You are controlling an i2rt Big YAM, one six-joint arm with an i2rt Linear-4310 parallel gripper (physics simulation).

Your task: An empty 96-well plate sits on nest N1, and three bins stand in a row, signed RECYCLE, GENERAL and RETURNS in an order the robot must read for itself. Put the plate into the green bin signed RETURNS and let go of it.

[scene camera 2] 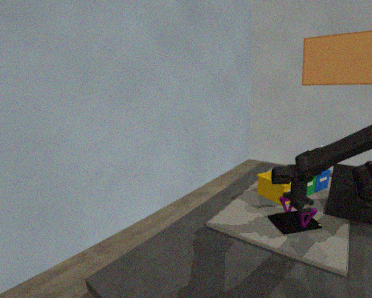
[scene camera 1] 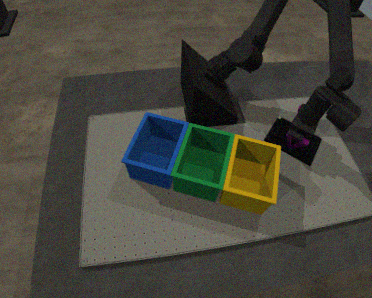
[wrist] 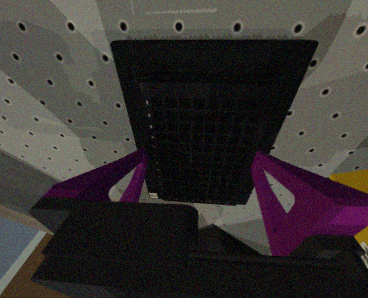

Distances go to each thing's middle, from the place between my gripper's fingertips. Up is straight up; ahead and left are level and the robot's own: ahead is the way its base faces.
I see the black 96-well plate [wrist: 204,130] 10 mm above my hand.
